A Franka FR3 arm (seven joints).
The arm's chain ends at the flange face. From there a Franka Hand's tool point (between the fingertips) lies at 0.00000 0.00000 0.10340 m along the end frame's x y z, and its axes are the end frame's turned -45 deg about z.
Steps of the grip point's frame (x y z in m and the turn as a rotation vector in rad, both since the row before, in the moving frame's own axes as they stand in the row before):
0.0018, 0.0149, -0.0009, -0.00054, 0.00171, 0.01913
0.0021, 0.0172, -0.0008, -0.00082, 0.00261, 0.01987
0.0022, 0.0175, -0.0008, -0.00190, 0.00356, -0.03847
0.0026, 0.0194, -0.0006, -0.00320, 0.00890, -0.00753
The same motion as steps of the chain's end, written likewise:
0.0116, 0.0093, -0.0009, 0.00083, 0.00159, 0.01913
0.0134, 0.0108, -0.0008, 0.00127, 0.00243, 0.01987
0.0135, 0.0109, -0.0008, 0.00117, 0.00386, -0.03847
0.0147, 0.0123, -0.0006, 0.00403, 0.00856, -0.00753

